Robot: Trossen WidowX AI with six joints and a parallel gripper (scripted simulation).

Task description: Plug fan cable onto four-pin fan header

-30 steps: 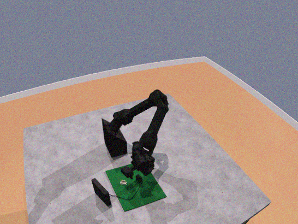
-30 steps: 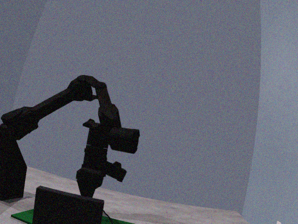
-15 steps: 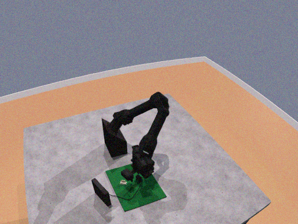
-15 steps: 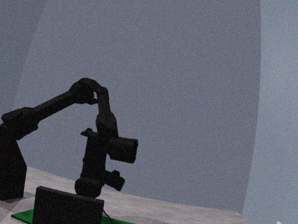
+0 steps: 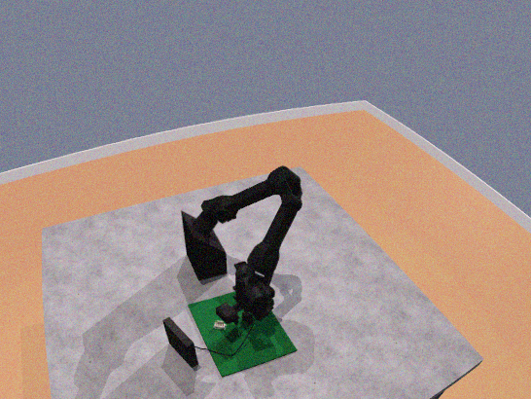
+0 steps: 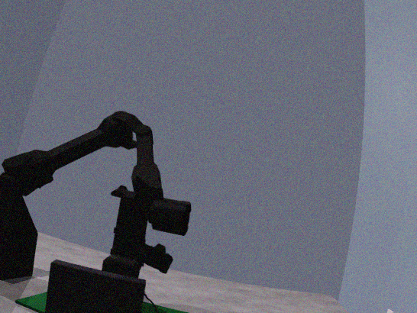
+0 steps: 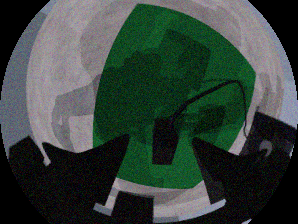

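Now: the black plug 10 mm ahead of my gripper tip and 10 mm above it. From my gripper tip the other things lie so: green board 20 mm ahead, 30 mm to the right, 30 mm below; then white four-pin header 10 mm behind, 80 mm to the right, 20 mm below; then black fan 40 mm ahead, 220 mm to the right, 40 mm above.
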